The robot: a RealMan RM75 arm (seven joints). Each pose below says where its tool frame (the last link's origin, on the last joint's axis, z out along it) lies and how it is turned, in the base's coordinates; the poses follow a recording.
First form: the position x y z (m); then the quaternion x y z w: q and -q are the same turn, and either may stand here.
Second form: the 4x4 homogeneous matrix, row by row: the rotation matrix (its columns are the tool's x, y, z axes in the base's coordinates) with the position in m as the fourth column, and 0 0 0 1 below. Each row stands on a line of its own. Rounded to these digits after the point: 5 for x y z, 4 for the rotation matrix.
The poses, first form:
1: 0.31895 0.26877 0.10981 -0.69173 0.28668 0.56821 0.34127
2: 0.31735 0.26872 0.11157 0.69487 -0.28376 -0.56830 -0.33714
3: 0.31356 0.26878 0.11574 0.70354 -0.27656 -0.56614 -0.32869
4: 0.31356 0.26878 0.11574 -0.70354 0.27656 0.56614 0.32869
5: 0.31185 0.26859 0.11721 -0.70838 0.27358 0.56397 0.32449
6: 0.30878 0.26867 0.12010 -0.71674 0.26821 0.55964 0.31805
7: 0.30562 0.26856 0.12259 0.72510 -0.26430 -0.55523 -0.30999
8: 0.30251 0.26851 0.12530 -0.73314 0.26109 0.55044 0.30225
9: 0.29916 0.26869 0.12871 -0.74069 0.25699 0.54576 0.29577
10: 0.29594 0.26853 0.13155 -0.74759 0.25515 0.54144 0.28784
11: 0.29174 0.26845 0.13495 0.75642 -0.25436 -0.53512 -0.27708
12: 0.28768 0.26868 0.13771 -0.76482 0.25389 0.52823 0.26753
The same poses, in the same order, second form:
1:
0.1899 -0.7844 -0.5904 0.31895
-0.0088 -0.6027 0.7979 0.26877
-0.9818 -0.1463 -0.1213 0.10981
0 0 0 1

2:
0.1930 -0.7776 -0.5985 0.31735
-0.0112 -0.6116 0.7911 0.26872
-0.9811 -0.1460 -0.1267 0.11157
0 0 0 1

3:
0.2060 -0.7613 -0.6148 0.31356
-0.0170 -0.6310 0.7756 0.26878
-0.9784 -0.1493 -0.1429 0.11574
0 0 0 1

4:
0.2060 -0.7613 -0.6148 0.31356
-0.0170 -0.6310 0.7756 0.26878
-0.9784 -0.1493 -0.1429 0.11574
0 0 0 1

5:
0.2142 -0.7536 -0.6215 0.31185
-0.0216 -0.6397 0.7683 0.26859
-0.9766 -0.1511 -0.1533 0.11721
0 0 0 1

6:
0.2297 -0.7405 -0.6316 0.30878
-0.0285 -0.6538 0.7561 0.26867
-0.9728 -0.1557 -0.1713 0.12010
0 0 0 1

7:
0.2437 -0.7275 -0.6413 0.30562
-0.0391 -0.6681 0.7430 0.26856
-0.9691 -0.1561 -0.1913 0.12259
0 0 0 1

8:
0.2577 -0.7156 -0.6493 0.30251
-0.0501 -0.6810 0.7306 0.26851
-0.9649 -0.1558 -0.2113 0.12530
0 0 0 1

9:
0.2722 -0.7035 -0.6565 0.29916
-0.0579 -0.6930 0.7187 0.26869
-0.9605 -0.1576 -0.2293 0.12871
0 0 0 1

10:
0.2835 -0.6932 -0.6627 0.29594
-0.0698 -0.7041 0.7067 0.26853
-0.9564 -0.1541 -0.2480 0.13155
0 0 0 1

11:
0.2979 -0.6814 -0.6686 0.29174
-0.0883 -0.7171 0.6914 0.26845
-0.9505 -0.1470 -0.2737 0.13495
0 0 0 1

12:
0.3130 -0.6710 -0.6721 0.28768
-0.1057 -0.7279 0.6774 0.26868
-0.9438 -0.1410 -0.2988 0.13771
0 0 0 1

